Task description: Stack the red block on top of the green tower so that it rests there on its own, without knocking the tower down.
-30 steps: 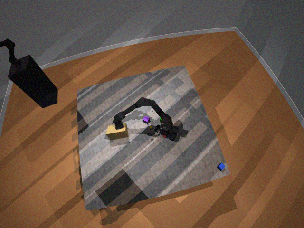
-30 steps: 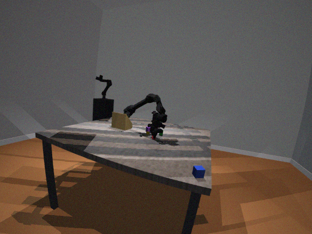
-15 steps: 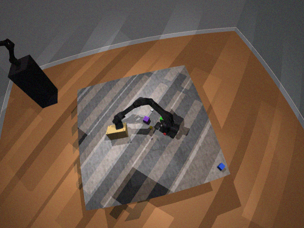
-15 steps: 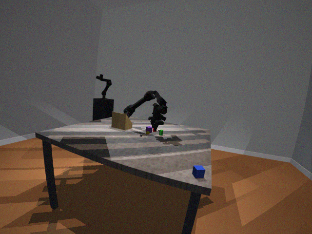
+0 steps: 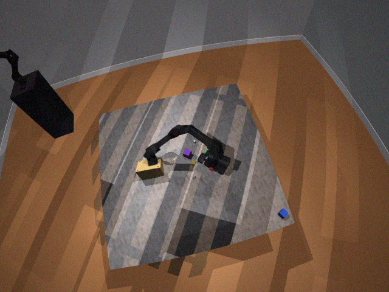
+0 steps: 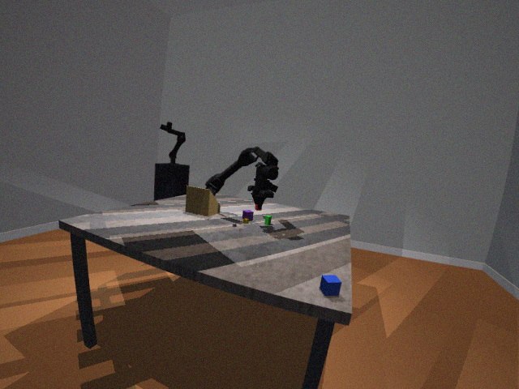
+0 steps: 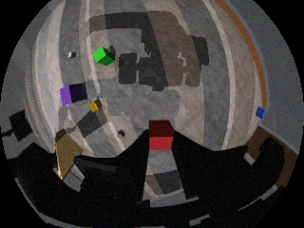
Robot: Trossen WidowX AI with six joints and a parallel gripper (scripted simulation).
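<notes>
Now: gripper tip 100 mm past the small yellow block, 120 mm to the right of it and 110 mm above it. Round my gripper tip: purple block: 120 mm behind, 210 mm to the left, 100 mm below; blue block: 370 mm ahead, 440 mm to the right, 100 mm below; red block: right at my gripper tip.
</notes>
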